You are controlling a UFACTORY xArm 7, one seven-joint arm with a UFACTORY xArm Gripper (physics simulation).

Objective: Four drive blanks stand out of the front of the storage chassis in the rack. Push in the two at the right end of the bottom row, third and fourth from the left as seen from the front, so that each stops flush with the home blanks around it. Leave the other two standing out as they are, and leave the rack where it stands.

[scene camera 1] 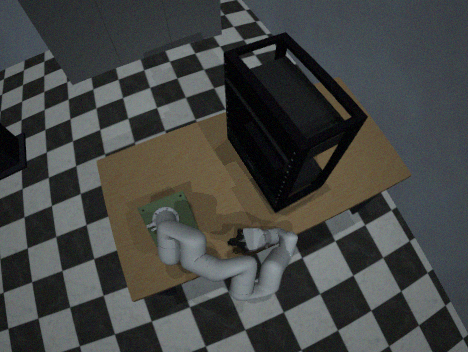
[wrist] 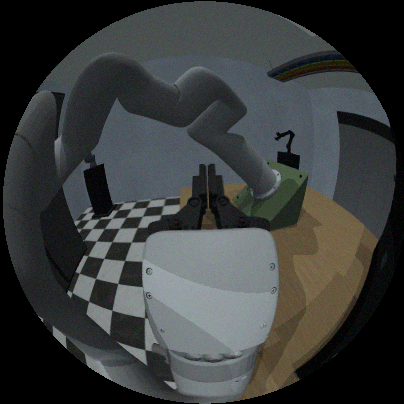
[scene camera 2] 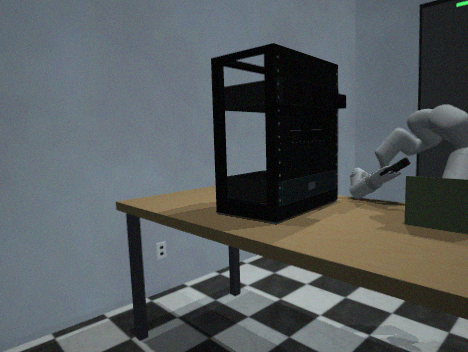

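Observation:
The black rack stands upright on the table; a dark part of it shows at the right rim of the wrist view. Its front is very dark, and I cannot make out the four drive blanks or how far each stands out. A dark block juts past the rack's far front edge; I cannot tell what it is. My gripper is shut and empty, its fingers together. It is above the table in front of the rack, apart from it, with fingertips pointing away from the rack and tilted upward.
The wooden table carries the rack and the green base block under the arm. The arm bends out past the table edge. A grey cabinet stands beyond the table.

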